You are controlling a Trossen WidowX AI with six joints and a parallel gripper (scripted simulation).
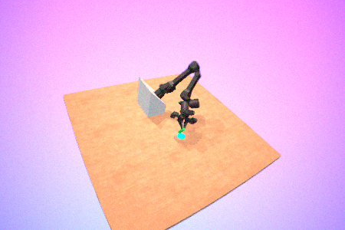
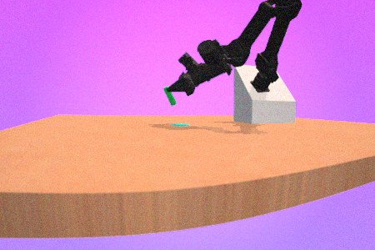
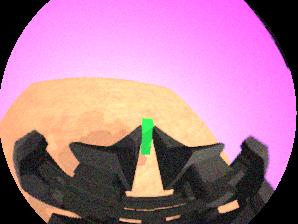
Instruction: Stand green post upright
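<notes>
Right now my gripper tip is 11 cm above the cyan circle, 4 cm to the right of it and 3 cm past it. Round my gripper tip: green post: 2 cm below, 1 cm behind.
</notes>
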